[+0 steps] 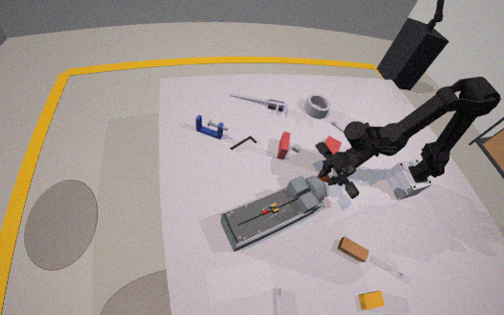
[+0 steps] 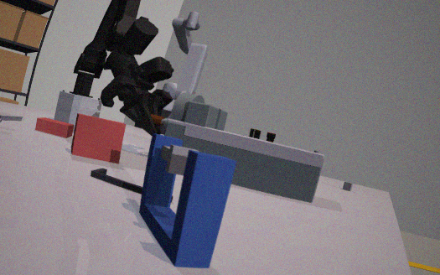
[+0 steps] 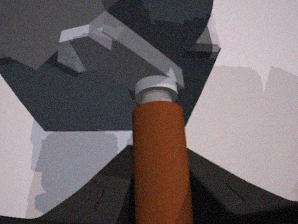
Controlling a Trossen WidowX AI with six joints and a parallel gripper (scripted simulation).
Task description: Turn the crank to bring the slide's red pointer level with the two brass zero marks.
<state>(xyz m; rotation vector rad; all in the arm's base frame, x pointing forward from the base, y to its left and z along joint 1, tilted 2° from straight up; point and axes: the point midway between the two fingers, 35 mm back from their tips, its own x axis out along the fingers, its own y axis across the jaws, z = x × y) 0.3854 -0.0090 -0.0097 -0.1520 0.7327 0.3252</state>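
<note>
My gripper tip is 17 cm short of the red pointer, 9 cm to the right of it and 4 cm below it. From my gripper tip the other things lie so: crank handle: 2 cm behind, 1 cm to the right, 3 cm above; then tan block: 9 cm behind, 20 cm to the left, 3 cm below; then black hex key: 18 cm ahead, 20 cm to the right, 4 cm below.
</note>
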